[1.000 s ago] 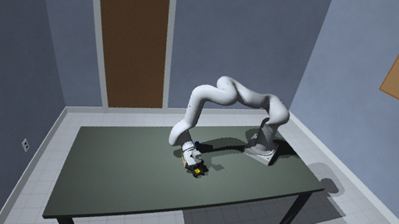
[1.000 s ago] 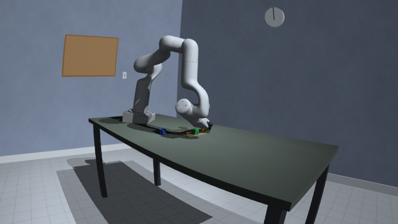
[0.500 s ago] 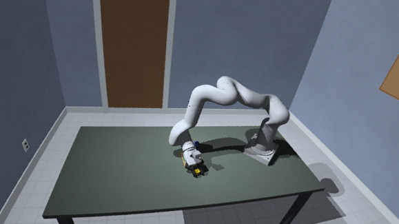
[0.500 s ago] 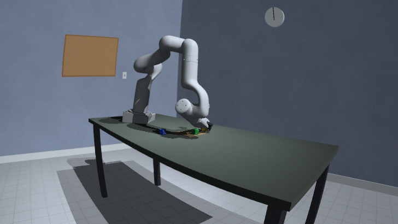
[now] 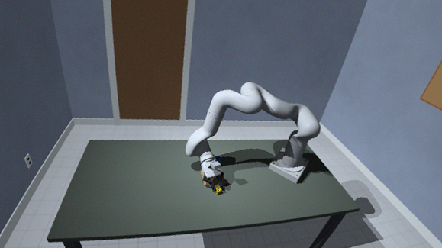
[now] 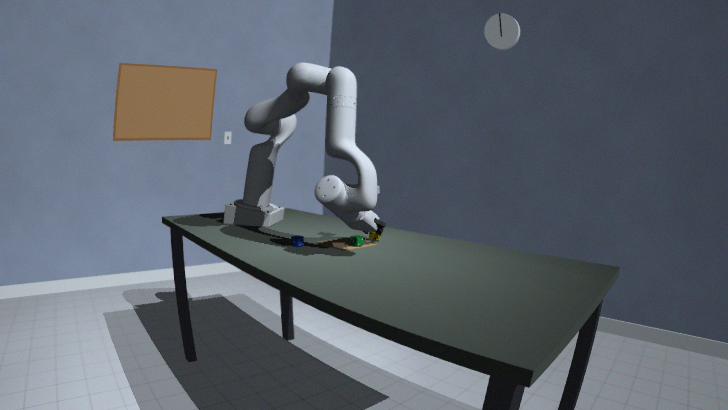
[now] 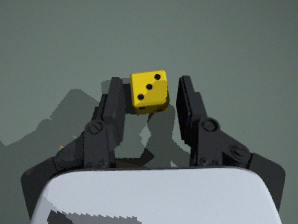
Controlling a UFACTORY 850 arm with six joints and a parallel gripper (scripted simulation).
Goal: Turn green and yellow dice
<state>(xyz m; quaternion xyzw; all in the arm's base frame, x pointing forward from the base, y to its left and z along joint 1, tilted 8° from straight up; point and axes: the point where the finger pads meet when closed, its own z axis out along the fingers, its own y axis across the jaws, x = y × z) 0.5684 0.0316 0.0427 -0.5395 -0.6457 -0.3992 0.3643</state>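
Now: the yellow die 30 mm below my hand and 20 mm to the left of it. Round my hand: green die: 120 mm to the right, 20 mm below, 20 mm ahead; tan mat: 110 mm to the right, 40 mm below, 20 mm behind; blue die: 240 mm to the right, 110 mm behind, 30 mm below.
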